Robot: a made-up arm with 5 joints.
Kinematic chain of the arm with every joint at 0, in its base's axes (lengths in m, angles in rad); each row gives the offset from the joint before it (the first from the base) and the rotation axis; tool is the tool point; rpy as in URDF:
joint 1: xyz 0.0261 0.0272 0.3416 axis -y
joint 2: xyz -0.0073 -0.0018 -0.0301 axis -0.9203 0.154 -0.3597
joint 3: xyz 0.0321 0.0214 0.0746 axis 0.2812 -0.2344 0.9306
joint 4: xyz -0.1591 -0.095 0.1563 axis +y
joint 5: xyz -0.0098 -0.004 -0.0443 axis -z
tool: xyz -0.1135 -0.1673 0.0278 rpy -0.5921 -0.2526 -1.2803
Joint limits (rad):
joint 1: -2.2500..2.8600
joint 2: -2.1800..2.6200
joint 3: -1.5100..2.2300
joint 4: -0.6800..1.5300
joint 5: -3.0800..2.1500
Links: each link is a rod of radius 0.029 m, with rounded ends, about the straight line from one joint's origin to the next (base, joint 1, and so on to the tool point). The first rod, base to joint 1, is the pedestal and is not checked.
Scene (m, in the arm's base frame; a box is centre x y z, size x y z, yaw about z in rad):
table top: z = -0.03
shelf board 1: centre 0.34 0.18 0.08 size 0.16 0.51 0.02 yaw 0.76
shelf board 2: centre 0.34 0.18 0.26 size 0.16 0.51 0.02 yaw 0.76
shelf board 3: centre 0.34 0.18 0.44 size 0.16 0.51 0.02 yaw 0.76
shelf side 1: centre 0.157 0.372 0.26 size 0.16 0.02 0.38 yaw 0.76
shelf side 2: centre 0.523 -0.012 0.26 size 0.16 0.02 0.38 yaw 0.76
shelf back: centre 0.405 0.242 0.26 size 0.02 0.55 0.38 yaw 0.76
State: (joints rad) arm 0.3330 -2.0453 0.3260 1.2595 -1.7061
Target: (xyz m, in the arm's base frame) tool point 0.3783 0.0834 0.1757
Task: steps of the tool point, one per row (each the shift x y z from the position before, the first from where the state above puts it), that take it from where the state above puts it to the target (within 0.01 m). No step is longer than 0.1 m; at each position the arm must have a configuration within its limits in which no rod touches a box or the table.
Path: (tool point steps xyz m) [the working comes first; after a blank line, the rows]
Joints at the target: 0.4583 -2.1800 0.5386 1.3651 -0.7100
Straight joint move there: clear.

1: 0.0541 0.0148 -0.0085
2: 0.0538 0.0069 -0.0035
3: 0.0511 -0.0009 0.0011
4: 0.0465 -0.0078 0.0048

